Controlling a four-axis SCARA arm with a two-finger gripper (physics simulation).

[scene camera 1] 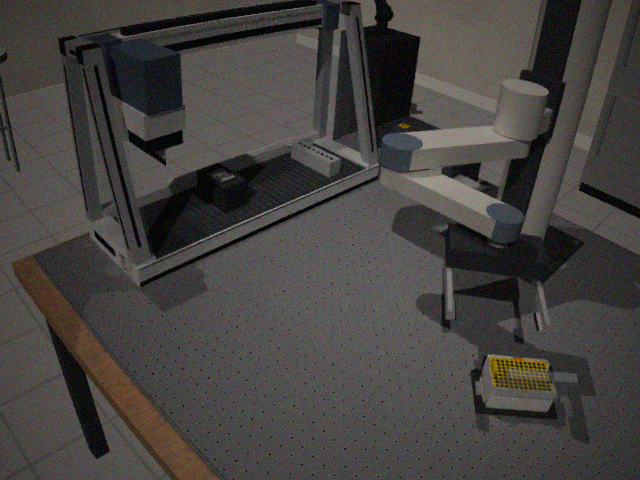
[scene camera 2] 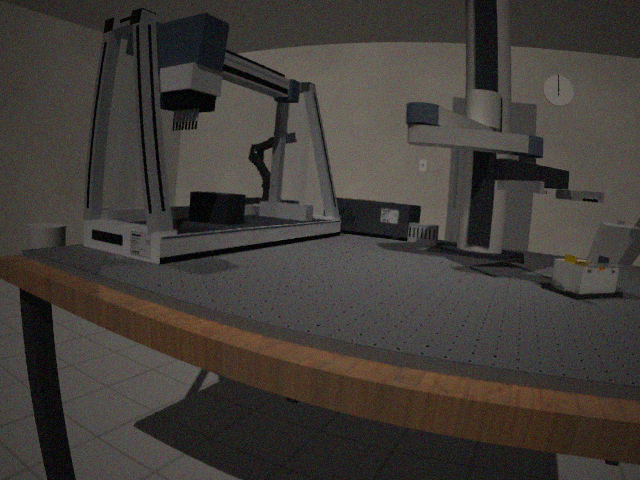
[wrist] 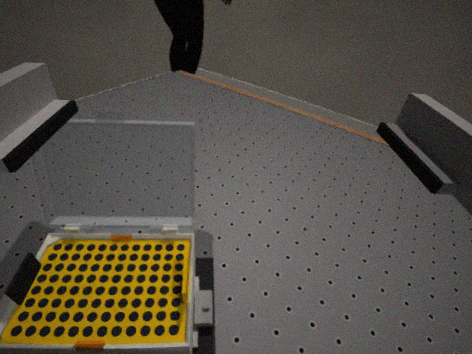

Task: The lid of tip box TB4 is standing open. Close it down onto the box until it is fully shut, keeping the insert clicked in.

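Seen in the pictures: gripper, fingertip midpoint: [scene camera 1: 498, 322] [scene camera 2: 574, 192] [wrist: 235, 97]; arm's base at its link origin: [scene camera 2: 478, 256].
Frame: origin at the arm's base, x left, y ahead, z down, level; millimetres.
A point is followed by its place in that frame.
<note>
The tip box TB4 [scene camera 1: 518, 401] @[x 301, y 530, z -44 mm] [scene camera 2: 594, 279] @[x 289, y 540, z -48 mm] [wrist: 150, 346] @[x 222, y 486, z -74 mm] is white and sits on a dark base plate. Its yellow insert [scene camera 1: 518, 375] @[x 274, y 500, z -70 mm] [wrist: 107, 290] @[x 274, y 492, z -70 mm] lies in the box top, with orange clips at two opposite edges; a small yellow part shows above the rim in the scene camera 2 view. The clear lid [scene camera 1: 564, 377] @[x 357, y 535, z -156 mm] [scene camera 2: 614, 241] @[x 314, y 567, z -126 mm] [wrist: 120, 170] @[x 323, y 552, z -116 mm] stands open, leaning back from the hinge edge. My gripper [scene camera 1: 495, 322] @[x 224, y 559, z -205 mm] [wrist: 235, 97] @[x 224, y 559, z -205 mm] is open and empty, its fingers wide apart. It hangs above the table, apart from the box and lid. Whether the insert is clicked in cannot be told.
A gantry machine [scene camera 1: 258, 227] @[x -450, y 510, z -29 mm] [scene camera 2: 248, 238] @[x -450, y 567, z -39 mm] stands on the perforated table at the left, with a black block [scene camera 1: 223, 188] @[x -518, y 564, z -130 mm] [scene camera 2: 217, 207] @[x -546, y 565, z -100 mm] inside. The arm's column [scene camera 1: 563, 129] @[x 60, y 44, z -364 mm] [scene camera 2: 506, 103] @[x 61, y 43, z -476 mm] rises behind the gripper. A grey clip [wrist: 203, 306] @[x 223, y 537, z -31 mm] projects from the box's right side in the wrist view.
</note>
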